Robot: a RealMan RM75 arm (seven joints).
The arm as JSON. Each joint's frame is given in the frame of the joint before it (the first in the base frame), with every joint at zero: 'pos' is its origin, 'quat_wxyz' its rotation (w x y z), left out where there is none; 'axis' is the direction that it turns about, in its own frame. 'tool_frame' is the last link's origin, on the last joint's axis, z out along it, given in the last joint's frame.
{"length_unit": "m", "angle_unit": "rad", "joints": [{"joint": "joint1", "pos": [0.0, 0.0, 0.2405], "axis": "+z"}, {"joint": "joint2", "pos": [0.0, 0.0, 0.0], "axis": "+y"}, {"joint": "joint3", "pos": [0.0, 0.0, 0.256], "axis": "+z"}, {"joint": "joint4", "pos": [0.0, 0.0, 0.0], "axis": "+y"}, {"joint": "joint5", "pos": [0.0, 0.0, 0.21], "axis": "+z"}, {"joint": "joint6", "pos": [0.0, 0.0, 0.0], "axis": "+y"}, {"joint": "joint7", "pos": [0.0, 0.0, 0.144], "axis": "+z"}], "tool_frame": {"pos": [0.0, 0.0, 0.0]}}
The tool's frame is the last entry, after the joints.
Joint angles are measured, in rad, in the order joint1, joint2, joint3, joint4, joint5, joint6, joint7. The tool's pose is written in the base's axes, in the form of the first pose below.
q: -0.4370 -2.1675 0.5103 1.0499 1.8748 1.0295 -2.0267
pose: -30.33, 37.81, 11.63, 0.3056, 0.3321, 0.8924, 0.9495, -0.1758, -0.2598
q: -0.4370 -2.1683 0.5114 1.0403 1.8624 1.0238 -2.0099
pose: -30.38, 37.84, 11.48, 0.3074, 0.3265, 0.8938, 0.9487, -0.1774, -0.2615
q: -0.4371 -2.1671 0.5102 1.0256 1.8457 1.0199 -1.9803
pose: -30.50, 37.85, 11.36, 0.3158, 0.3181, 0.8939, 0.9457, -0.1822, -0.2692
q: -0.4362 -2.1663 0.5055 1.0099 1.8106 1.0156 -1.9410
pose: -30.59, 37.84, 11.43, 0.3197, 0.2952, 0.9004, 0.9434, -0.1877, -0.2734
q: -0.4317 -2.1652 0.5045 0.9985 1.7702 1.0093 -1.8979
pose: -30.70, 37.79, 11.63, 0.3278, 0.2672, 0.9062, 0.9396, -0.1918, -0.2833
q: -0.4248 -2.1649 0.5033 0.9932 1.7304 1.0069 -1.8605
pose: -30.79, 37.65, 11.92, 0.3337, 0.2381, 0.9121, 0.9364, -0.1950, -0.2917
